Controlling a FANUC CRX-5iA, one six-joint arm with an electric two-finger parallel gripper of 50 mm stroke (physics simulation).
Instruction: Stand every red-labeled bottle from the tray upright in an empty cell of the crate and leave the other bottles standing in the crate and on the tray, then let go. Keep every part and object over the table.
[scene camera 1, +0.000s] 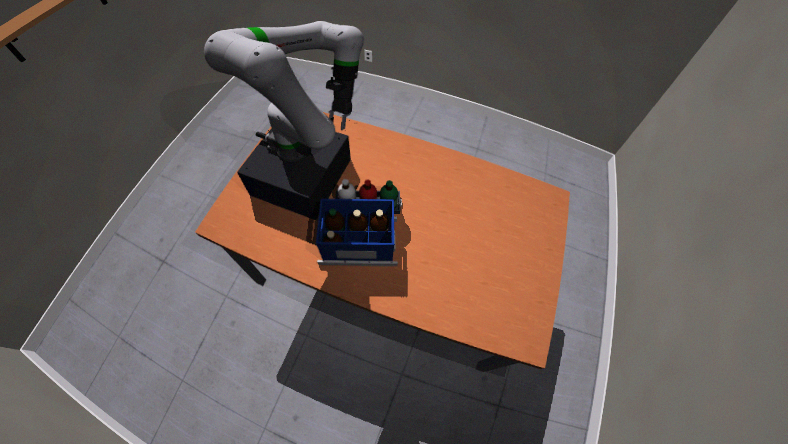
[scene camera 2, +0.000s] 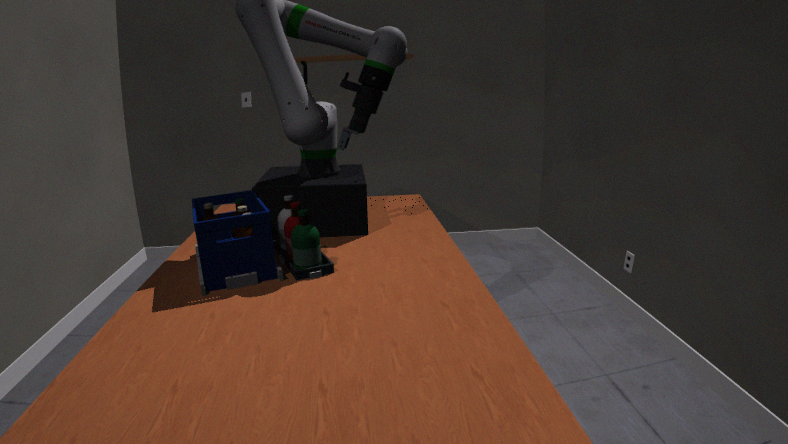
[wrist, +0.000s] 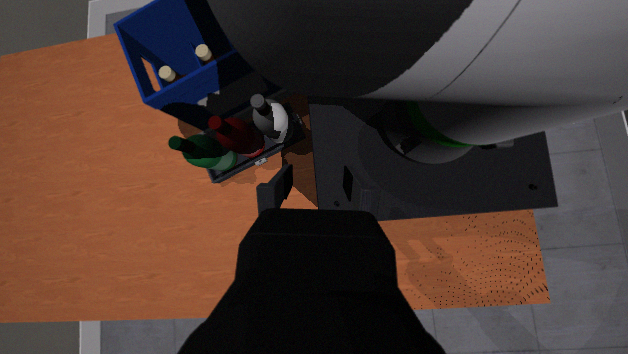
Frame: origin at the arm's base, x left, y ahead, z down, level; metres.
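Where they show: gripper, fingertip midpoint: (scene camera 1: 336, 127) (scene camera 2: 341, 148) (wrist: 318, 175); arm's base, origin of the base link: (scene camera 1: 293, 148) (scene camera 2: 319, 173) (wrist: 427, 118).
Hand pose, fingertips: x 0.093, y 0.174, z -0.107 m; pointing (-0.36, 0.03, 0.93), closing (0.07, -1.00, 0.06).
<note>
Things, the pixels of their top centre, and the offset from my fingertips. "spot": a spot on its surface instead. Level surfaces: height alone.
- red bottle, middle of its top: (wrist: 214, 122) (scene camera 2: 295, 203) (scene camera 1: 367, 182) dx -0.118, dy +0.192, dz +0.116 m
- tray, surface spot: (scene camera 2: 328, 268) (wrist: 213, 178) spot: dx -0.029, dy +0.298, dz +0.261 m
- white bottle, middle of its top: (wrist: 257, 100) (scene camera 2: 288, 196) (scene camera 1: 345, 181) dx -0.152, dy +0.110, dz +0.116 m
- green bottle, middle of its top: (wrist: 174, 142) (scene camera 2: 303, 210) (scene camera 1: 389, 182) dx -0.086, dy +0.271, dz +0.116 m
- blue crate, middle of its top: (wrist: 190, 58) (scene camera 2: 249, 203) (scene camera 1: 362, 206) dx -0.235, dy +0.229, dz +0.101 m
- brown bottle, middle of its top: (scene camera 2: 208, 204) (scene camera 1: 330, 233) dx -0.379, dy +0.170, dz +0.113 m
- wooden table, its level: dz +0.276 m
The red bottle (scene camera 1: 367, 192) (scene camera 2: 290, 227) (wrist: 245, 139) stands upright in the tray (scene camera 2: 328, 268) (wrist: 218, 178), between the white bottle (scene camera 1: 346, 192) (wrist: 277, 120) and the green bottle (scene camera 1: 389, 192) (scene camera 2: 306, 242) (wrist: 206, 151). The blue crate (scene camera 1: 387, 253) (scene camera 2: 237, 261) (wrist: 162, 32) stands beside the tray. Brown bottles fill its row nearest the tray, and another brown bottle (scene camera 1: 330, 235) stands in the left cell of the other row. That row's middle and right cells look empty, their floors partly hidden. My gripper (scene camera 1: 338, 121) (scene camera 2: 345, 140) (wrist: 318, 175) is open and empty, high above the table and away from the bottles.
The dark robot pedestal (scene camera 1: 281, 184) (scene camera 2: 330, 212) (wrist: 450, 190) stands close to the tray's white-bottle end. The wooden table (scene camera 1: 474, 231) (scene camera 2: 330, 352) (wrist: 125, 240) extends past the crate. In the wrist view, the arm hides part of the crate.
</note>
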